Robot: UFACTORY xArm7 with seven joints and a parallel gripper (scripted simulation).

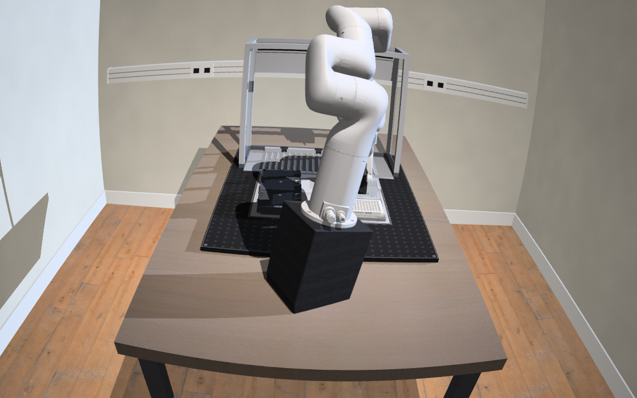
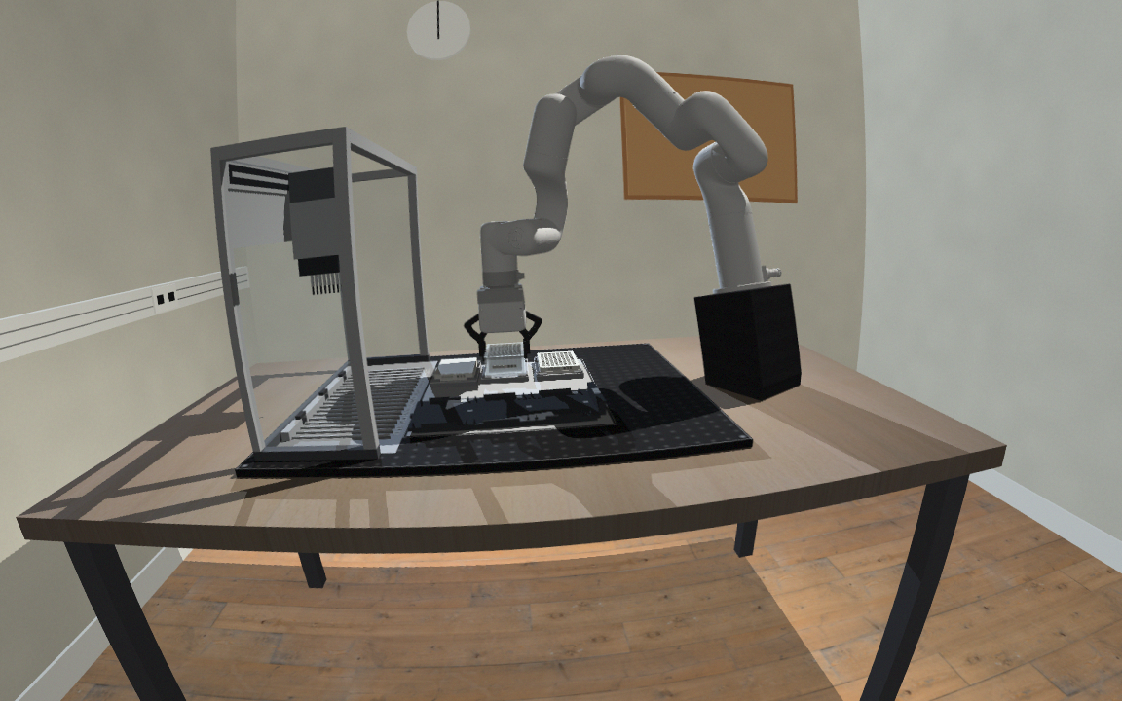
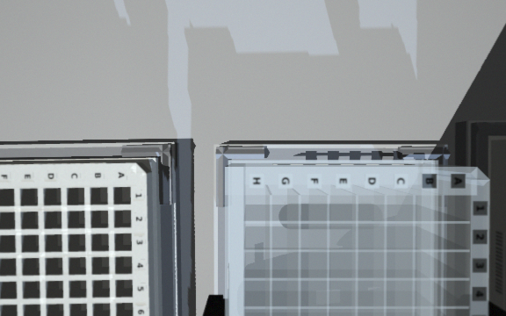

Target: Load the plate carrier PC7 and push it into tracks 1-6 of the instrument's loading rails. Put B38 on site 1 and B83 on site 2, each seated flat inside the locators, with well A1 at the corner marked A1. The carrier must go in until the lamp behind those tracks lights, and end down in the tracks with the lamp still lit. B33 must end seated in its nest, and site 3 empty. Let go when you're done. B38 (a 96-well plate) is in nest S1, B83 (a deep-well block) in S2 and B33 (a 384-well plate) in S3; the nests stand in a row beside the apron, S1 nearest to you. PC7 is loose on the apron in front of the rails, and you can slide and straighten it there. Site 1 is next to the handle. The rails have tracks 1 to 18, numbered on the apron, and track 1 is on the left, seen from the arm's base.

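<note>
Right now my hand is 4 cm above the nest S2. Also, from my hand: 96-well plate B38: 11 cm behind, 1 cm to the left, 2 cm below; then plate carrier PC7: 3 cm ahead, 25 cm to the left, 3 cm below; then nest S1: 11 cm behind, 1 cm to the left, 4 cm below.
</note>
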